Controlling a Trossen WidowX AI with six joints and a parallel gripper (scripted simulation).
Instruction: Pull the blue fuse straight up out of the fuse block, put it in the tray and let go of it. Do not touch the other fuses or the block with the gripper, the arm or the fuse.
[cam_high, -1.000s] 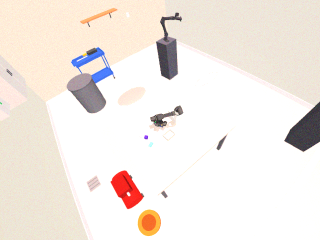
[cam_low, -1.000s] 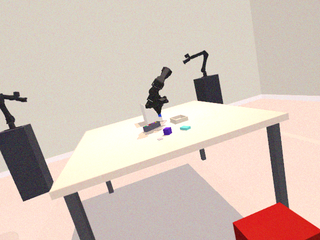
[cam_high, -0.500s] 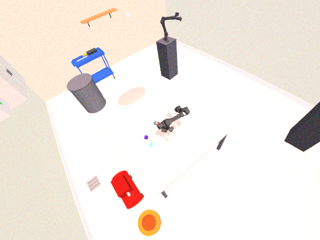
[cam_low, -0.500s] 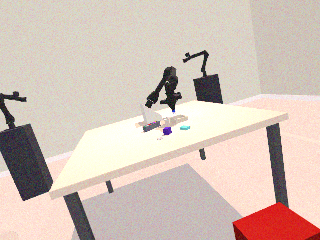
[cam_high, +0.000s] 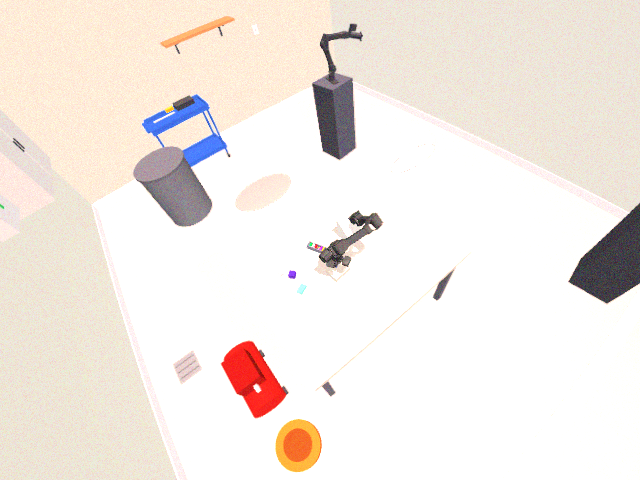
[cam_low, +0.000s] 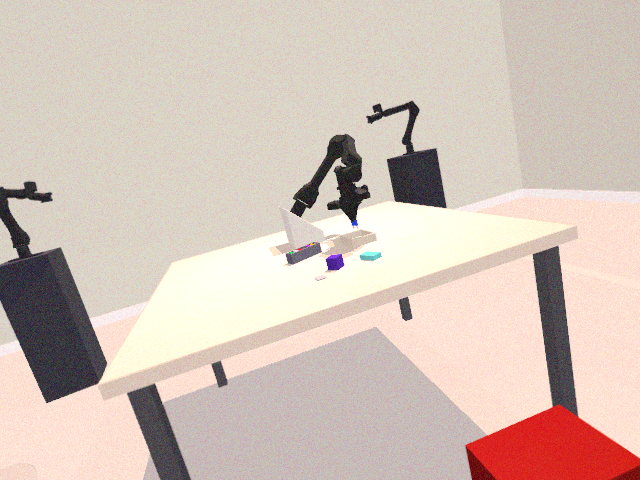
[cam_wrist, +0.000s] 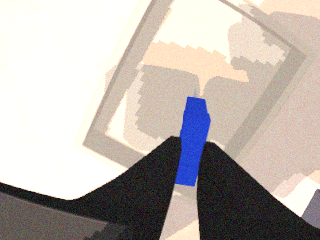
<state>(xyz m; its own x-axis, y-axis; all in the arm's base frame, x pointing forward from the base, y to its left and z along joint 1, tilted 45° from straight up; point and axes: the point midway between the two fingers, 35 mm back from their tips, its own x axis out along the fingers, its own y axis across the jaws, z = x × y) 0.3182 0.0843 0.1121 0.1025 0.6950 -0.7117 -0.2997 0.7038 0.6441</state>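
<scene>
Now: the blue fuse 10 mm below my gripper tip. Also, from my gripper tip: yellow fuse: 40 mm behind, 170 mm to the right, 60 mm below; then purple fuse: 40 mm behind, 190 mm to the right, 60 mm below; then beige tray: 80 mm below.
</scene>
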